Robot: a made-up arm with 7 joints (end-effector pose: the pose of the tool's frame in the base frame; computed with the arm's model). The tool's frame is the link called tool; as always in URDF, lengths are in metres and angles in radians.
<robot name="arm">
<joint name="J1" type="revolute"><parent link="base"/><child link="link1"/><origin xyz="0.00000 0.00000 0.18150" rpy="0.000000 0.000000 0.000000"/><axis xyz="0 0 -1"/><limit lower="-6.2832" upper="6.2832"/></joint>
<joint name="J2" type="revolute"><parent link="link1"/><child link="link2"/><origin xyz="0.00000 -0.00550 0.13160" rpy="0.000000 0.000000 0.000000"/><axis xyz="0 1 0"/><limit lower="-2.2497" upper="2.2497"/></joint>
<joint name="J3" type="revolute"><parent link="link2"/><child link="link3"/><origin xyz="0.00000 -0.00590 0.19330" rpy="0.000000 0.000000 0.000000"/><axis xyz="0 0 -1"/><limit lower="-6.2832" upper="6.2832"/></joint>
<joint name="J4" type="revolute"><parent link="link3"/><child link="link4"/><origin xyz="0.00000 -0.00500 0.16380" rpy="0.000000 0.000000 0.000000"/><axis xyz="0 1 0"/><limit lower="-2.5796" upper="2.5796"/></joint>
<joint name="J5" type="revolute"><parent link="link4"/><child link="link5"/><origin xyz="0.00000 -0.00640 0.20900" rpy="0.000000 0.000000 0.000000"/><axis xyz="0 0 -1"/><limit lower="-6.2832" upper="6.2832"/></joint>
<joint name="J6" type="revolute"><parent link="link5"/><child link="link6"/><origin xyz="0.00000 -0.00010 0.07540" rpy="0.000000 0.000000 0.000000"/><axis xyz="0 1 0"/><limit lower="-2.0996" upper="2.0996"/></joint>
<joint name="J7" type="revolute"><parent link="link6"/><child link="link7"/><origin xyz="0.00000 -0.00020 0.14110" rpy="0.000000 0.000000 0.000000"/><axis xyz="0 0 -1"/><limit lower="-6.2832" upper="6.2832"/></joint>
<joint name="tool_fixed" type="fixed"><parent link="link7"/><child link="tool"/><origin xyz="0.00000 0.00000 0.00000" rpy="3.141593 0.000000 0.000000"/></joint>
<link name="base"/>
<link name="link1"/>
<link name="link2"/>
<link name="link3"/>
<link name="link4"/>
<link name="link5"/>
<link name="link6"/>
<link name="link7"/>
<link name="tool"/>
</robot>
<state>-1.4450 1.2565 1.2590 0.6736 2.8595 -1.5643 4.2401</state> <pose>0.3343 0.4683 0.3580 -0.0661 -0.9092 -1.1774</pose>
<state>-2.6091 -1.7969 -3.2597 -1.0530 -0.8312 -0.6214 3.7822</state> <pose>0.4425 -0.3820 0.5532 -0.7476 -2.7957 -0.9288</pose>
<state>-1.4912 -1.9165 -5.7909 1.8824 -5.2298 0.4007 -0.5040</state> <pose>0.2217 -0.3167 0.5376 -2.2354 -1.4741 1.1015</pose>
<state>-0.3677 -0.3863 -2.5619 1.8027 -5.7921 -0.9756 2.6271</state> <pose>-0.4822 -0.0153 0.5316 -2.2741 -0.2122 -1.7615</pose>
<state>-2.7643 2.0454 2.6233 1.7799 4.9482 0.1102 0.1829</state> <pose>-0.2904 0.3517 0.5107 2.4354 0.7174 -0.3251</pose>
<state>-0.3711 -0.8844 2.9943 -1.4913 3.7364 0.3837 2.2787</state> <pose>-0.0159 0.0277 0.8542 0.6591 -2.1149 -0.0182</pose>
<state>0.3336 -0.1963 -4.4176 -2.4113 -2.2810 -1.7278 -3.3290</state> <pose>0.0042 0.2683 0.5232 1.6961 -1.8001 1.5527</pose>
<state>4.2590 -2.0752 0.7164 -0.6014 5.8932 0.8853 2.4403</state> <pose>0.1752 -0.5769 -0.1035 -1.4312 0.7208 1.3657</pose>
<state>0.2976 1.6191 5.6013 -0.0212 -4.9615 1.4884 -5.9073</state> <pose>0.5872 -0.2935 0.1667 -0.2536 -0.9263 -2.8886</pose>
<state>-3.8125 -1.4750 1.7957 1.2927 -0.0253 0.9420 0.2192</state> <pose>0.0396 0.5222 0.2525 -0.8406 1.2439 -1.3830</pose>
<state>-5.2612 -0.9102 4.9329 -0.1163 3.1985 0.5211 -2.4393</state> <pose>-0.4245 0.4508 0.7604 2.3509 -0.1298 1.5268</pose>
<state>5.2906 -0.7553 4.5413 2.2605 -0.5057 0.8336 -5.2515</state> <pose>-0.2263 0.0427 0.2923 0.3095 -0.2172 0.3026</pose>
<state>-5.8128 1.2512 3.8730 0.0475 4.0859 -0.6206 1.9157</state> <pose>0.6796 -0.2431 0.5481 -0.4090 -1.7867 0.6007</pose>
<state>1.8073 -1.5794 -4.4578 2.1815 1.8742 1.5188 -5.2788</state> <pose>-0.1709 0.2703 0.1038 0.1032 -0.2044 1.4088</pose>
